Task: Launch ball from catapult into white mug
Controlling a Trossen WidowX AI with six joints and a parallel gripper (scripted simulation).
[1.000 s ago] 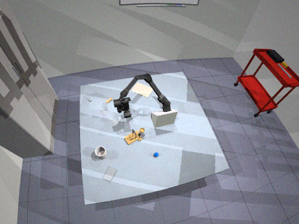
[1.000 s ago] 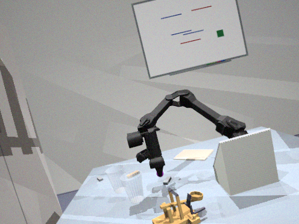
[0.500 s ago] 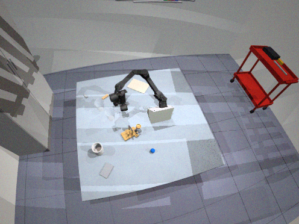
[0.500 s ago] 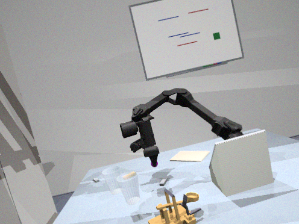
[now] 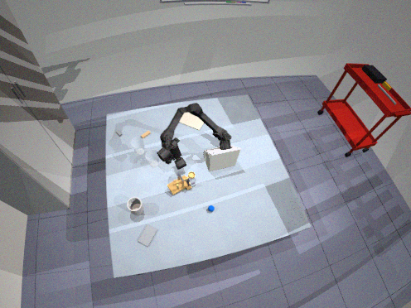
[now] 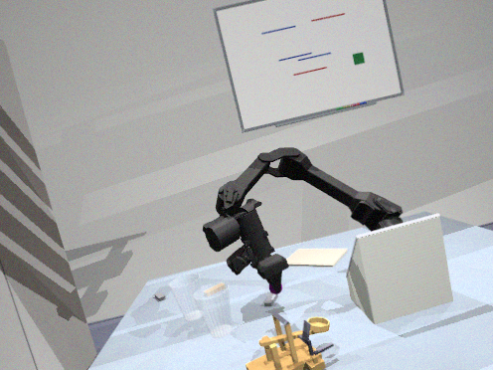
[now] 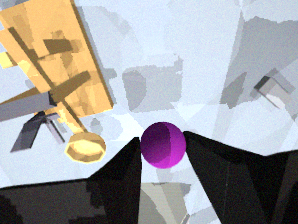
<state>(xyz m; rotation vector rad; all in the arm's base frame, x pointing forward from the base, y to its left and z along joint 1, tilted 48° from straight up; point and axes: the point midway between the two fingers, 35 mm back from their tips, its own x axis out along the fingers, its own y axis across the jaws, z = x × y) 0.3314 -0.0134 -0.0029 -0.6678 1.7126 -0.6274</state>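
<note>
Now: the wooden catapult 110 mm to the left of my gripper tip and 60 mm below it. The rest, counted from my gripper tip: small tan block 380 mm to the right, 170 mm ahead, 110 mm below; white mug 340 mm ahead, 200 mm to the left, 90 mm below; blue ball 340 mm to the left, 110 mm behind, 100 mm below.
</note>
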